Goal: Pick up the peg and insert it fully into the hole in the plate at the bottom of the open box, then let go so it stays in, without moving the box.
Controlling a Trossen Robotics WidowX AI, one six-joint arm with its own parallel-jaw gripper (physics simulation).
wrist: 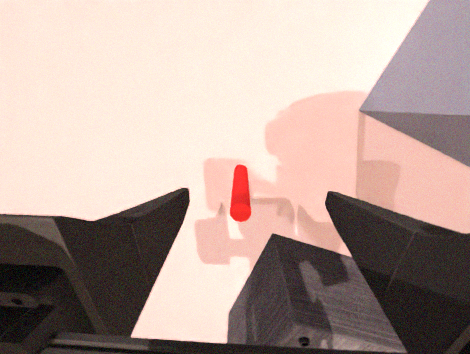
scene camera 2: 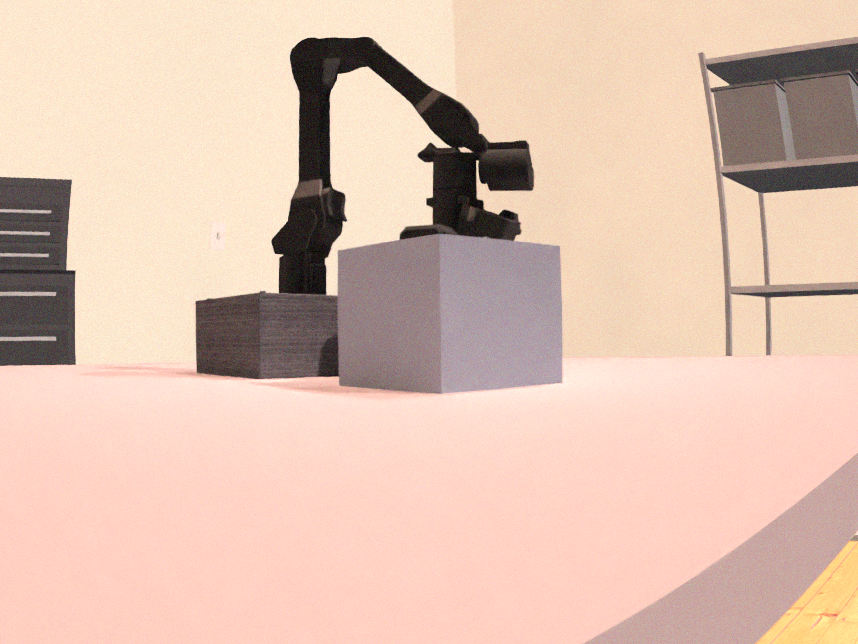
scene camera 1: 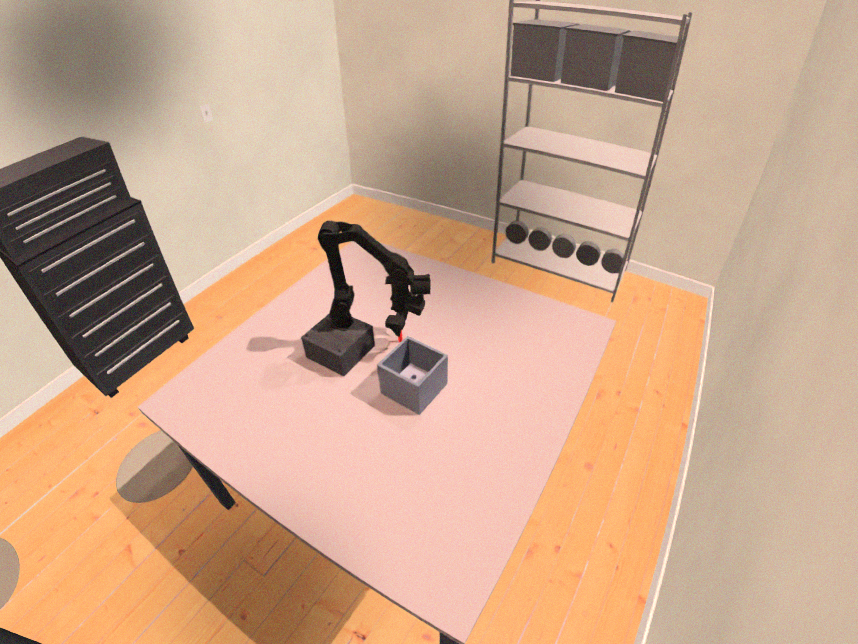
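Where they show: gripper, between the fingertips: [wrist: 256, 196]; arm's base, origin of its link: [scene camera 2: 301, 299] [scene camera 1: 342, 323].
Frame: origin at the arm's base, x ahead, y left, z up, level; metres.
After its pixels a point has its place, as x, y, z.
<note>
The red peg [scene camera 1: 400, 337] @(0.188, 0.082, -0.075) [wrist: 240, 192] @(0.190, 0.089, -0.035) stands upright on the table, beside the open box's near-arm side. In the wrist view it shows between the two fingertips, closer to the left one. My gripper [scene camera 1: 397, 330] @(0.197, 0.080, -0.022) [wrist: 256, 196] @(0.197, 0.080, -0.022) points down over the peg, open and empty. The grey-blue open box [scene camera 1: 433, 382] @(0.400, -0.126, -0.015) [scene camera 2: 498, 318] @(0.398, -0.134, -0.034) [wrist: 430, 65] @(0.293, -0.016, -0.056) stands next to the peg. In scene camera 1 the pale plate [scene camera 1: 407, 372] @(0.296, -0.095, -0.042) with its dark hole [scene camera 1: 413, 377] @(0.318, -0.097, -0.054) shows inside. In scene camera 2 the box hides the peg and the fingertips.
The arm's dark base block [scene camera 1: 338, 344] @(0.044, -0.100, 0.002) [scene camera 2: 259, 336] @(0.077, -0.146, -0.049) [wrist: 270, 285] @(0.081, 0.037, -0.046) stands on the pink table [scene camera 1: 415, 485] @(0.468, -0.436, -0.099) [scene camera 2: 346, 519] @(0.650, -0.610, -0.099), on the side of the peg away from the box. A black tool cabinet [scene camera 1: 103, 277] and a shelf rack [scene camera 1: 500, 173] stand beyond the table.
</note>
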